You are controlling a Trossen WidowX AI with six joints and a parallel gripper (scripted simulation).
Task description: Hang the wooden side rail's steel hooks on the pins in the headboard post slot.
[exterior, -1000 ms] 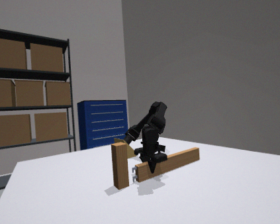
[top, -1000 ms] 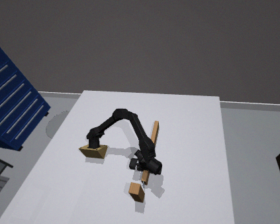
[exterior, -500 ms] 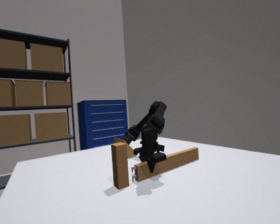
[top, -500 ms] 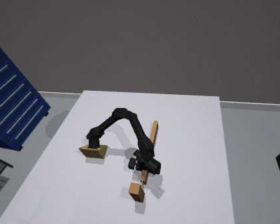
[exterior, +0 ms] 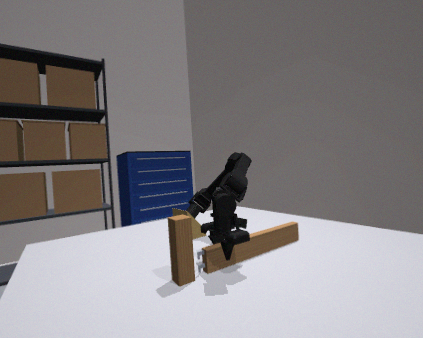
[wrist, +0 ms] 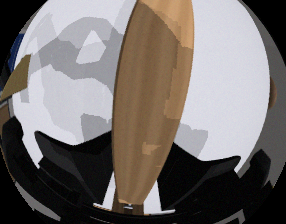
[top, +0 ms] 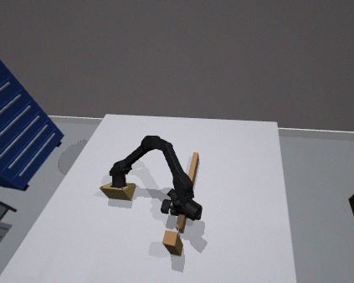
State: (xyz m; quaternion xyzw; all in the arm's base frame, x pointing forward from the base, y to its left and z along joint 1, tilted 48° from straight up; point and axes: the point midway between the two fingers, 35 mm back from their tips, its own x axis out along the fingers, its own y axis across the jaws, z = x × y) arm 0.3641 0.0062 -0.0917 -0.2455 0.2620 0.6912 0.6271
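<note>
Now: the headboard post 14 cm to the right of my gripper tip and 6 cm above it.
</note>
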